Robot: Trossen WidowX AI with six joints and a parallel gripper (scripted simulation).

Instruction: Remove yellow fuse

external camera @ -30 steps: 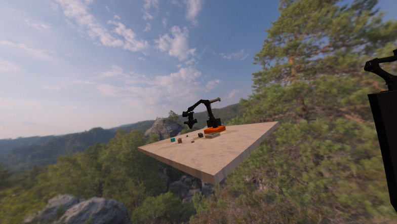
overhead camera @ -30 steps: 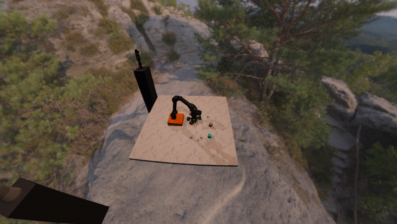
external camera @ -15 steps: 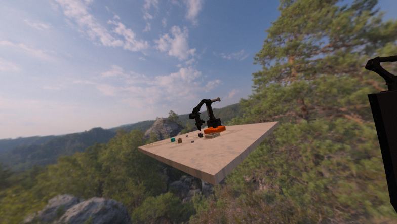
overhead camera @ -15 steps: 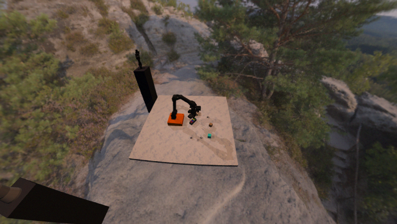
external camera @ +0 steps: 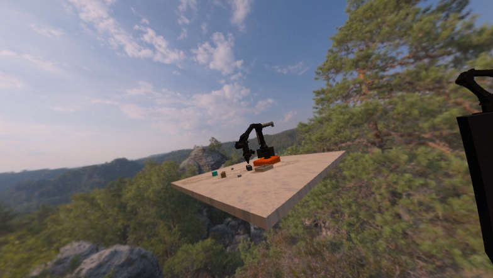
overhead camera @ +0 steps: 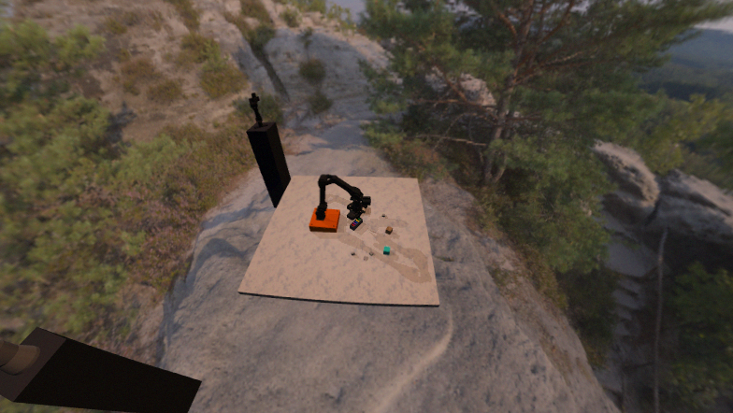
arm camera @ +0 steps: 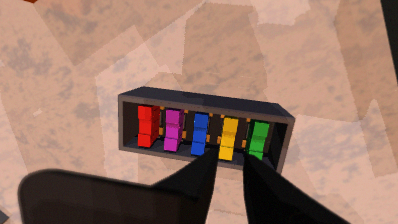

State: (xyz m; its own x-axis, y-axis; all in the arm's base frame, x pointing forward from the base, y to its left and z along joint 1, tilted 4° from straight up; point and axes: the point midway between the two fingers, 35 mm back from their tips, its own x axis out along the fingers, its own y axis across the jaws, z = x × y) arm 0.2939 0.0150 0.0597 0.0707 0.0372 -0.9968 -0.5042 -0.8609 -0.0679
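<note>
My gripper tip is now 4 cm above the yellow fuse. Also, from my gripper tip: green fuse: 4 cm below, 2 cm to the left, 1 cm ahead; blue fuse: 4 cm below, 2 cm to the right, 1 cm behind; magenta fuse: 4 cm below, 3 cm to the right, 2 cm behind.
</note>
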